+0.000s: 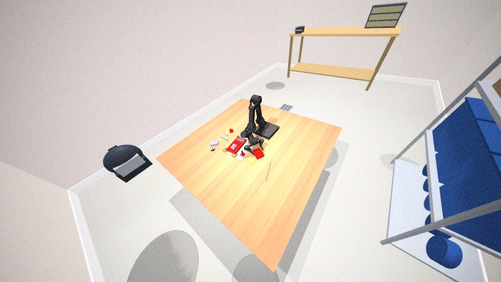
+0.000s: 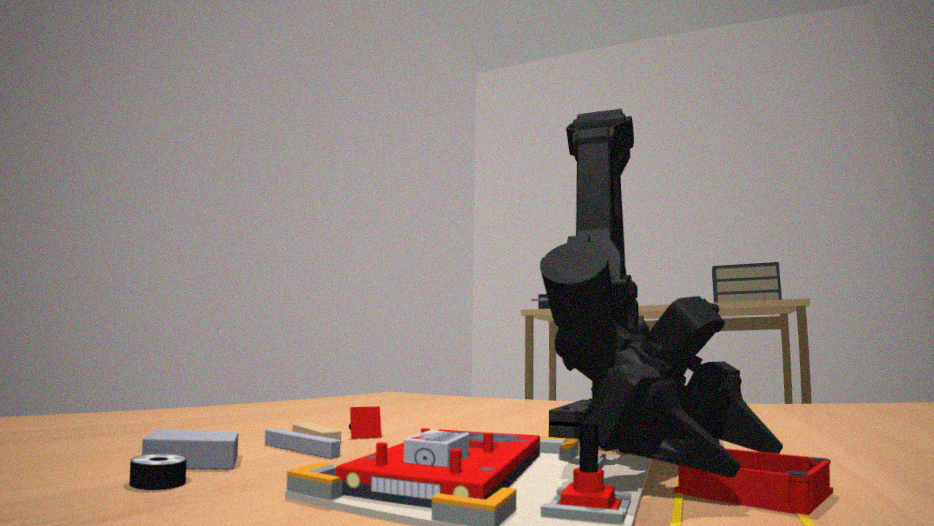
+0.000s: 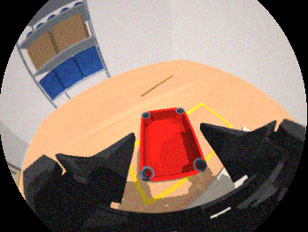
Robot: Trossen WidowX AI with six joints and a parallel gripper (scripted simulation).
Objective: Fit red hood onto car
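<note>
Now: the red hood 2 cm below my gripper tip. Also, from my gripper tip: grey engine block: 24 cm to the right, 2 cm ahead; black wheel: 43 cm to the right, 11 cm ahead, 2 cm below.
</note>
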